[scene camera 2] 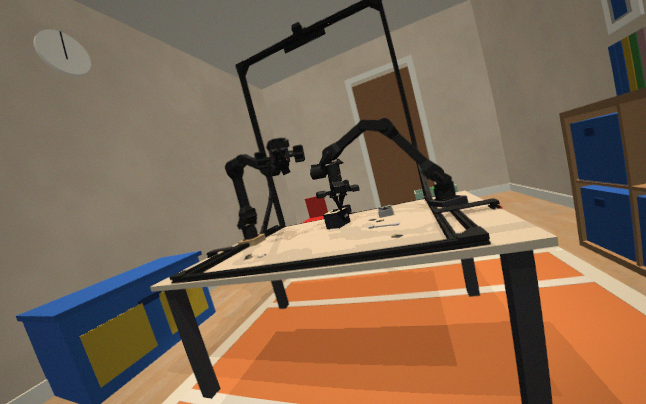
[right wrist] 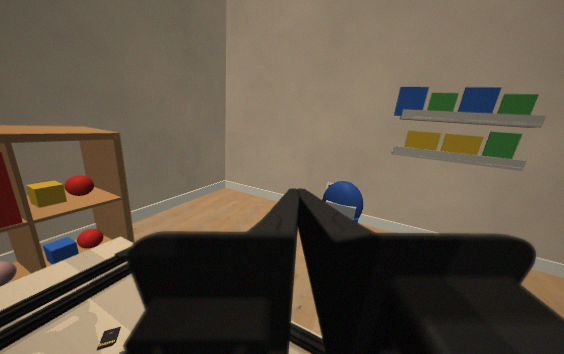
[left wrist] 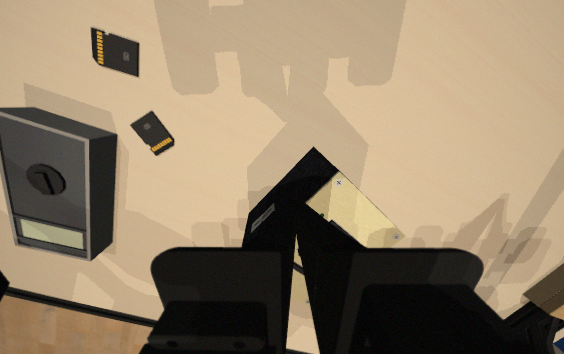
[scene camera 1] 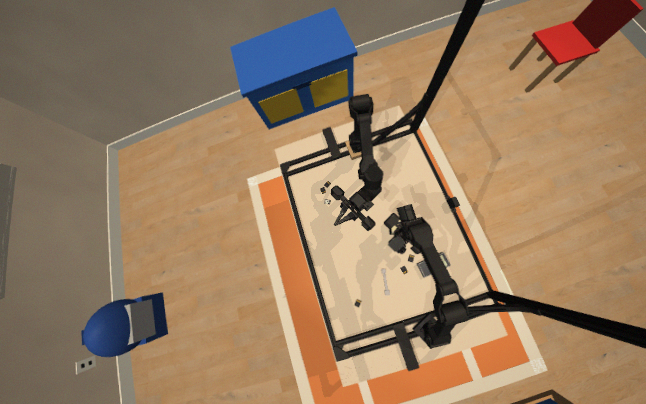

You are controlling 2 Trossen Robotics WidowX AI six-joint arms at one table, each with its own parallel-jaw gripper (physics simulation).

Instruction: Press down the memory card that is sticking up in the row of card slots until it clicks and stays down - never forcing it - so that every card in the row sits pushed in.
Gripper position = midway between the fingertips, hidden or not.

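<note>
Scene camera 1: right gripper (scene camera 1: pixel 334 225) shut, holding nothing. Scene camera 2: right gripper (scene camera 2: pixel 277 150). Left wrist view: grey device (left wrist: pixel 65 170) resting on the table; left gripper (left wrist: pixel 294 207). Right wrist view: right gripper (right wrist: pixel 296 196). Grey device out of frame in the right wrist view.
</note>
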